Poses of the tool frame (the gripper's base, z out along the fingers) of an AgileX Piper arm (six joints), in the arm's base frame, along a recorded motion.
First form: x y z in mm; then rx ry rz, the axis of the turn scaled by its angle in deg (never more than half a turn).
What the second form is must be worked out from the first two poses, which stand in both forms.
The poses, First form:
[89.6, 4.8, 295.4, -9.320, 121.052, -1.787]
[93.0, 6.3, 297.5, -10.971, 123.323, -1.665]
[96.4, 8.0, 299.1, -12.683, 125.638, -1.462]
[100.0, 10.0, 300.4, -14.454, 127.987, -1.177]
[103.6, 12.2, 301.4, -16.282, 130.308, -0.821]
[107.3, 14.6, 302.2, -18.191, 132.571, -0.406]
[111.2, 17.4, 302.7, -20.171, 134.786, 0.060]
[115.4, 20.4, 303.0, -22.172, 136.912, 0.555]
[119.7, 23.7, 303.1, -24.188, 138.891, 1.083]
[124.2, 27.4, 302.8, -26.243, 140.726, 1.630]
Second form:
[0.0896, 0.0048, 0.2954, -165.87, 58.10, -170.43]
[0.0930, 0.0063, 0.2975, -164.74, 55.65, -170.36]
[0.0964, 0.0080, 0.2991, -163.70, 53.14, -170.47]
[0.1000, 0.0100, 0.3004, -162.73, 50.59, -170.73]
[0.1036, 0.0122, 0.3014, -161.78, 48.06, -171.10]
[0.1073, 0.0146, 0.3022, -160.81, 45.58, -171.52]
[0.1112, 0.0174, 0.3027, -159.81, 43.12, -172.00]
[0.1154, 0.0204, 0.3030, -158.82, 40.74, -172.52]
[0.1197, 0.0237, 0.3031, -157.82, 38.50, -173.06]
[0.1242, 0.0274, 0.3028, -156.77, 36.38, -173.60]

